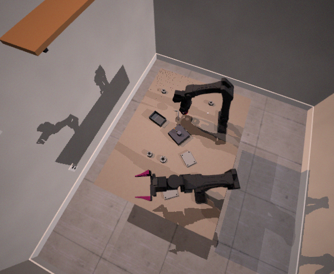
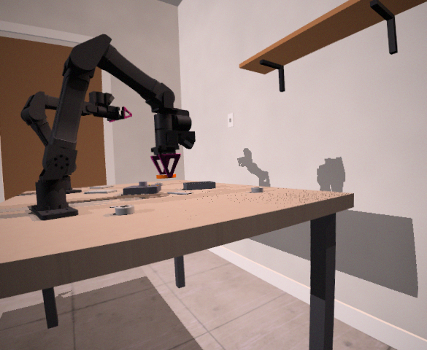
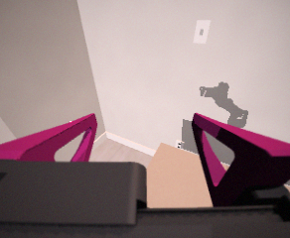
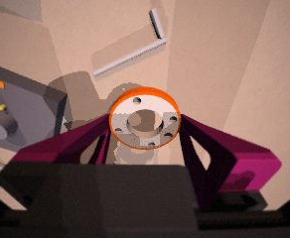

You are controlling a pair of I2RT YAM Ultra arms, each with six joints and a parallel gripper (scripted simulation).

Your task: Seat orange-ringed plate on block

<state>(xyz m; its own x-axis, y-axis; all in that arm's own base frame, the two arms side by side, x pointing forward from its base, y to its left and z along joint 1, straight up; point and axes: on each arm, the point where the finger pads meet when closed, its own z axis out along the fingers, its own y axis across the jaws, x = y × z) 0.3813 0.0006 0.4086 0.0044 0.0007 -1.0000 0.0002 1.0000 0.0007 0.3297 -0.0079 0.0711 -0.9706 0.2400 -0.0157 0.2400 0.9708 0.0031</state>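
Now: the dark block 170 mm to the left of my right hand, 50 mm below it and 10 mm behind it. Round my right hand: dark tray 190 mm ahead, 120 mm to the left, 60 mm below; then L-shaped metal key 70 mm below, 60 mm ahead.
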